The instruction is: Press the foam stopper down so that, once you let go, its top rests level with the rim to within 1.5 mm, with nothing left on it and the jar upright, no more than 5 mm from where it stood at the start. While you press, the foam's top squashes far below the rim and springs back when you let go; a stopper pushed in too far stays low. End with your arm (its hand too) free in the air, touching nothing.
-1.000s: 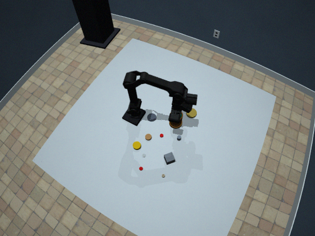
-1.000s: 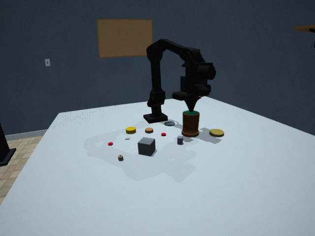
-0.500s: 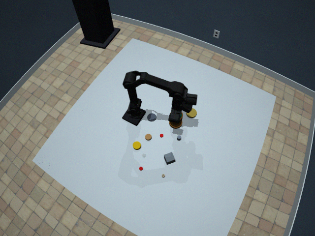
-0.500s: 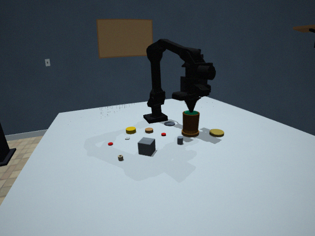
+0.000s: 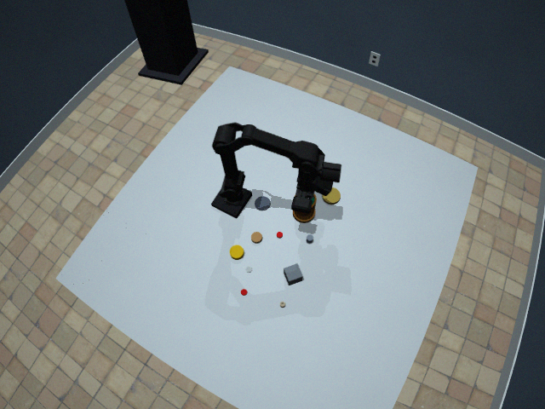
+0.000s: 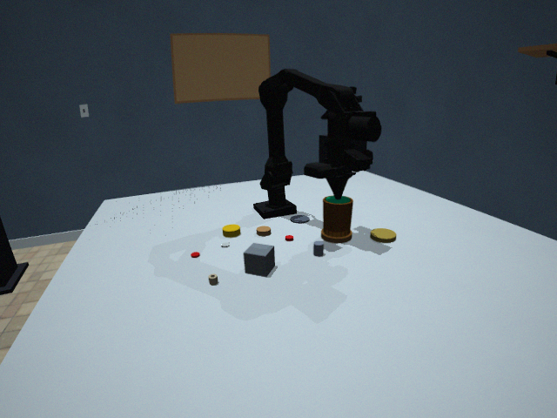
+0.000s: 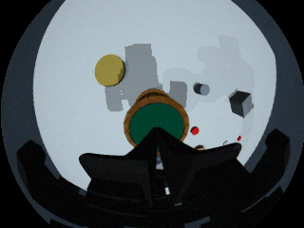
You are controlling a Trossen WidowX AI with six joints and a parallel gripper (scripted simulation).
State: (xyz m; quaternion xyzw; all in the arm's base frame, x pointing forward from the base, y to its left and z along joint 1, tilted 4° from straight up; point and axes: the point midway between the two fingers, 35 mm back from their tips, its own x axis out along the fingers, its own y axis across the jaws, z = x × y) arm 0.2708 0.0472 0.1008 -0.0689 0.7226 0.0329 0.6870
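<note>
The green foam stopper lies 5 cm below my hand. Also, from my hand: small grey cylinder (12 cm below, 10 cm to the right, 6 cm ahead); then red button (14 cm below, 12 cm to the right, 5 cm behind); then olive disc (13 cm below, 10 cm to the left, 7 cm ahead).
</note>
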